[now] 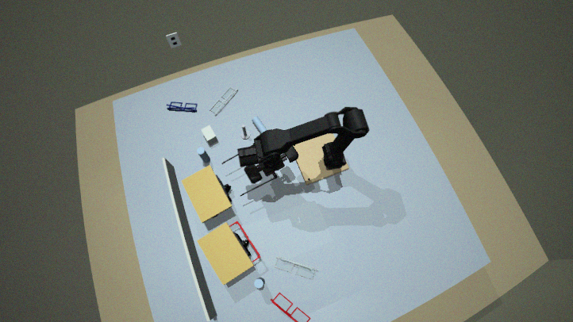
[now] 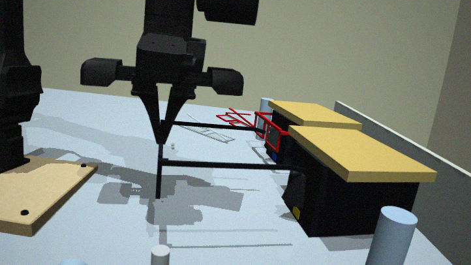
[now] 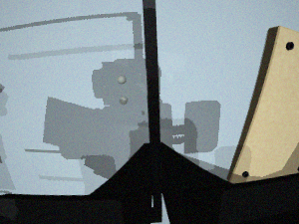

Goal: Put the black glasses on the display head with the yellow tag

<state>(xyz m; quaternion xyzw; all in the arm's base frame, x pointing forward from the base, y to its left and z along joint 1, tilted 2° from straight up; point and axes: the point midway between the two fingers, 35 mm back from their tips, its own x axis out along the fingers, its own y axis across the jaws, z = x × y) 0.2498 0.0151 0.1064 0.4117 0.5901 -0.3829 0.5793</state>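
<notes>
The display head lies 220 mm ahead of my gripper tip, 40 mm to the left of it and 30 mm below it. The rest, counted from my gripper tip: clear glasses (390 mm to the right, 160 mm ahead, 60 mm below); then white block (230 mm ahead, 210 mm to the right, 60 mm below); then white board (340 mm ahead, 190 mm to the left, 30 mm below).
</notes>
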